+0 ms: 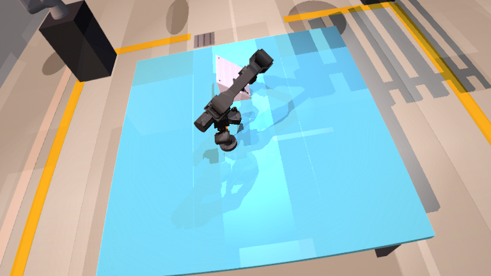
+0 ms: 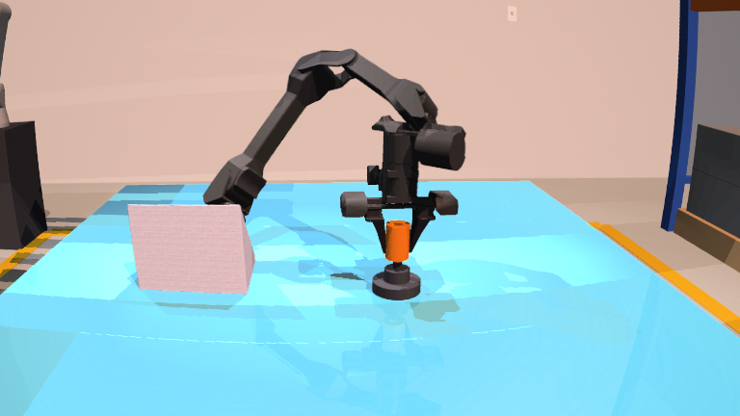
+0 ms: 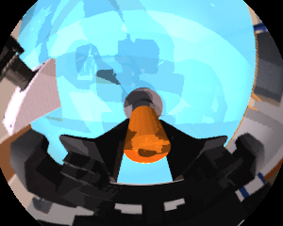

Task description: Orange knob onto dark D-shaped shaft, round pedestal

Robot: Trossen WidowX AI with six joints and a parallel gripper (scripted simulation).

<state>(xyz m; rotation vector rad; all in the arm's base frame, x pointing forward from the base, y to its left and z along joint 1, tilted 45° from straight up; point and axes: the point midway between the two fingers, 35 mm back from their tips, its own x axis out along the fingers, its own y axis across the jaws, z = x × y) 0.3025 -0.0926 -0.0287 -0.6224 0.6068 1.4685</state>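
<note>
My gripper tip is 2 cm below the orange knob. The rest, counted from my gripper tip: dark round pedestal: 4 cm below.
</note>
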